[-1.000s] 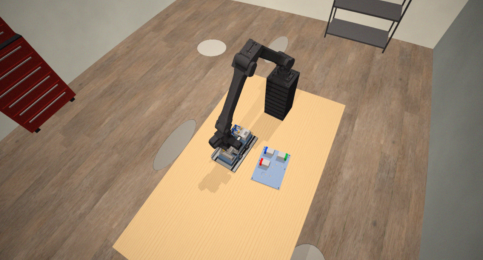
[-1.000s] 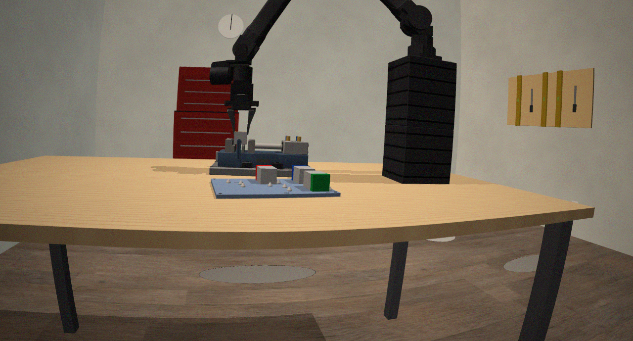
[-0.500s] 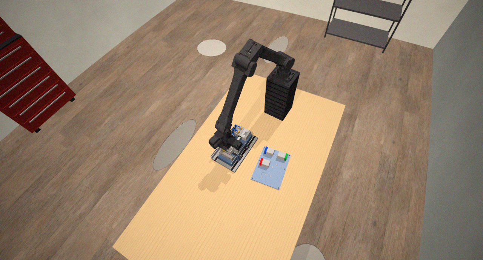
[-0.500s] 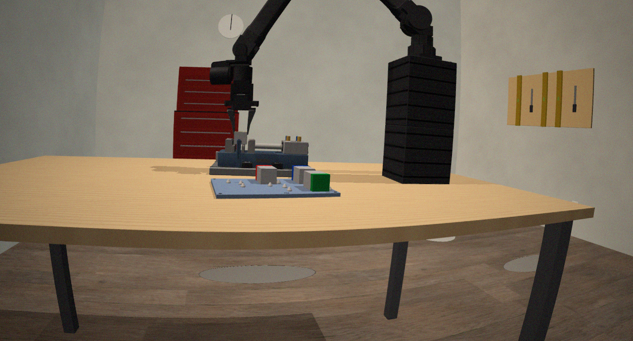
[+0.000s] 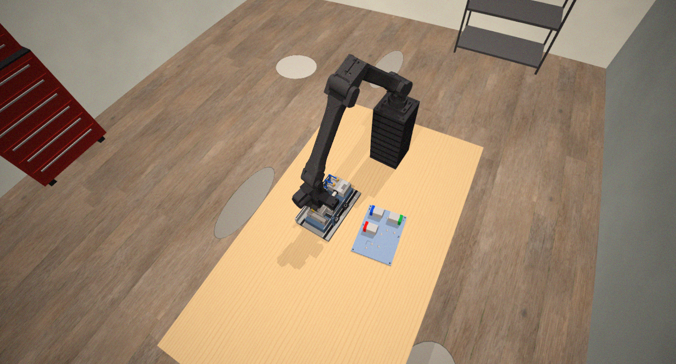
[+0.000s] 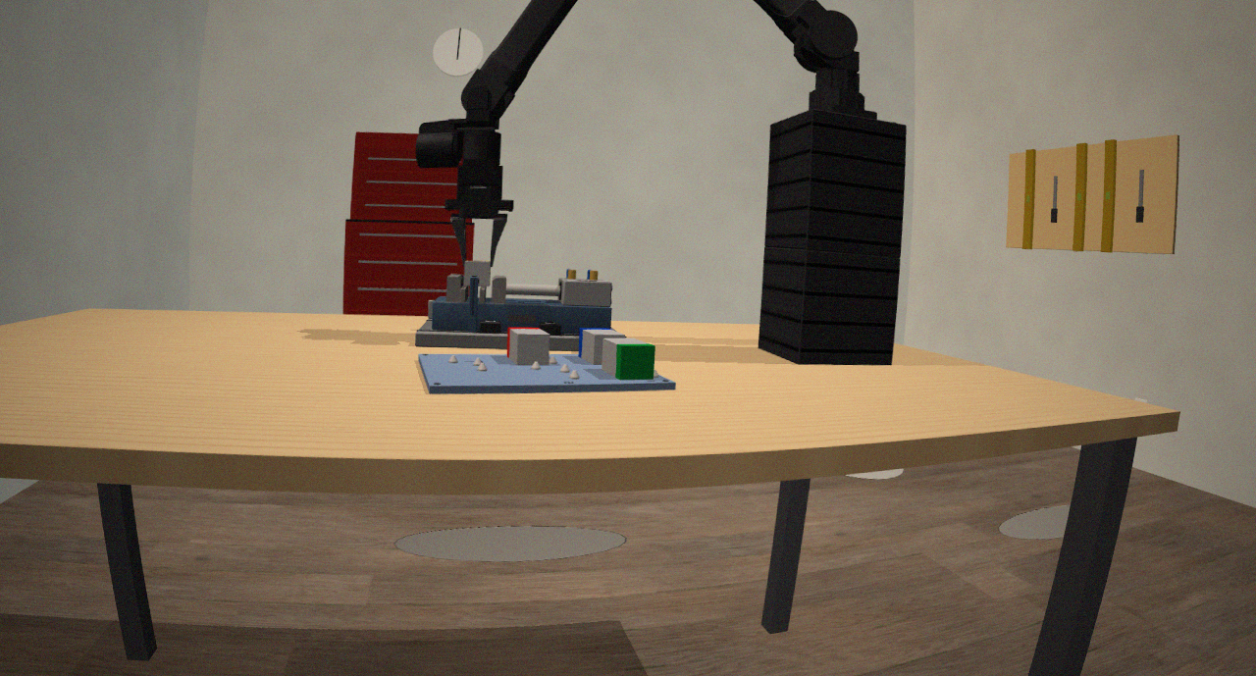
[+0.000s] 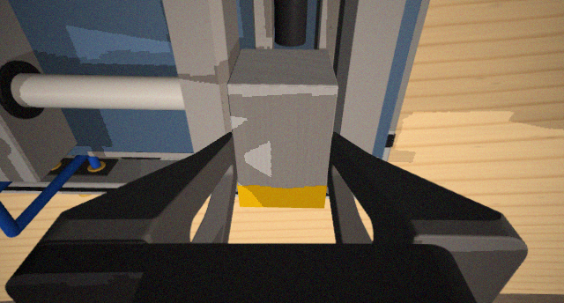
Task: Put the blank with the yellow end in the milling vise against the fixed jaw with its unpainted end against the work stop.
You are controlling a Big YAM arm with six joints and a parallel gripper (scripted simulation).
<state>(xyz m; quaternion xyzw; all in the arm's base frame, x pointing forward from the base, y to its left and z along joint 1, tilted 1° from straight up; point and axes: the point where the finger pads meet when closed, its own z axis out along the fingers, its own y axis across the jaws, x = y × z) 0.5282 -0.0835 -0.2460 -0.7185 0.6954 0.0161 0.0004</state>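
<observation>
Now: hand 20 mm above the yellow-ended blank. Round my hand: work stop rod (50 mm to the left, 30 mm below); fixed jaw (40 mm below, 30 mm ahead, 10 mm to the left); moving jaw (40 mm below, 30 mm behind, 10 mm to the left).
</observation>
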